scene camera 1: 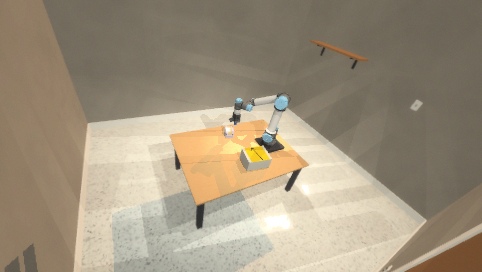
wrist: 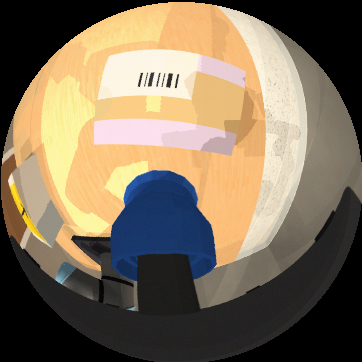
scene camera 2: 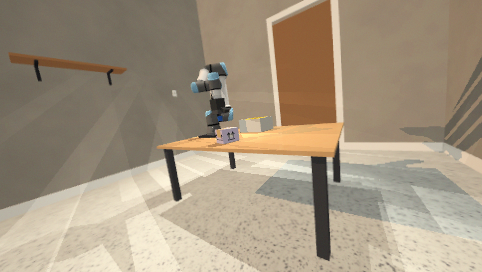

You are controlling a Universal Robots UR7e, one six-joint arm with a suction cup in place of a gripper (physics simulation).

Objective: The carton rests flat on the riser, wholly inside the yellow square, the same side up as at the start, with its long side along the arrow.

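The carton (scene camera 1: 229,131) (scene camera 2: 228,135) (wrist: 170,111) is pale lilac and white, with a tan tape band and a barcode label on its top. It rests flat on the table, and the arrows on its side point up in scene camera 2. The riser (scene camera 1: 256,165) (scene camera 2: 256,125) (wrist: 39,172) is a grey box with a yellow square (scene camera 1: 264,153) (wrist: 33,225) and a black arrow on top; the carton is apart from it. My gripper (scene camera 1: 235,123) (scene camera 2: 220,119) (wrist: 161,184), a blue suction cup, hangs above the table beside the carton, with nothing on it.
The wooden table (scene camera 1: 210,175) (scene camera 2: 295,140) carries the carton, the riser and the arm's black base plate (scene camera 1: 274,146). The riser stands near the base. The carton lies near a table edge. A wall shelf (scene camera 1: 340,50) (scene camera 2: 65,63) is away from the table.
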